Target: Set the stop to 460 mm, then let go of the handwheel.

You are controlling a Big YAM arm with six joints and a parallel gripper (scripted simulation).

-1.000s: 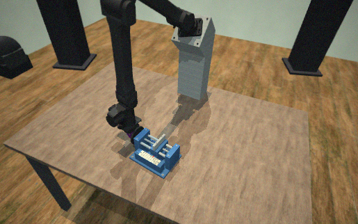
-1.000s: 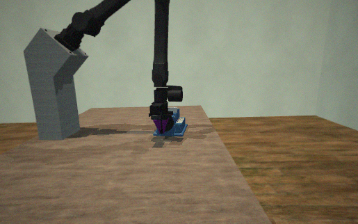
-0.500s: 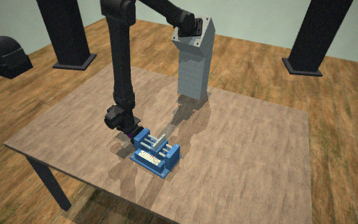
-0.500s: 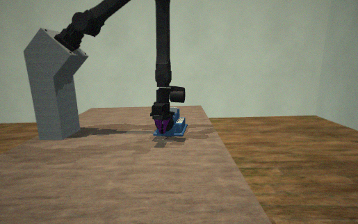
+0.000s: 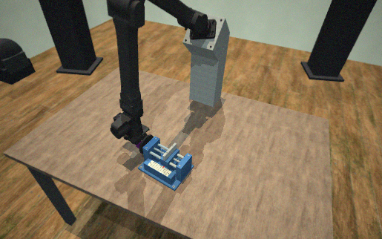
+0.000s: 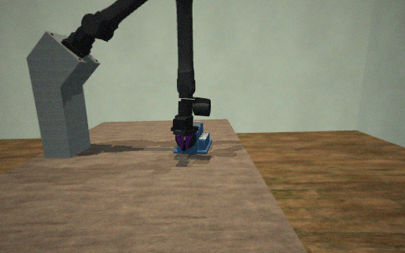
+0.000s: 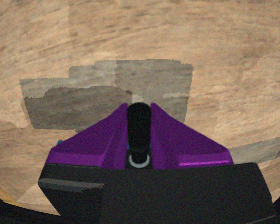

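My gripper is now 90 mm short of the stop fixture, 150 mm to the right of it and 50 mm below it. From my hand the other things lie so: black handwheel 10 mm ahead, 30 mm to the left, 10 mm above; then dark handle 10 mm ahead, 10 mm to the left.
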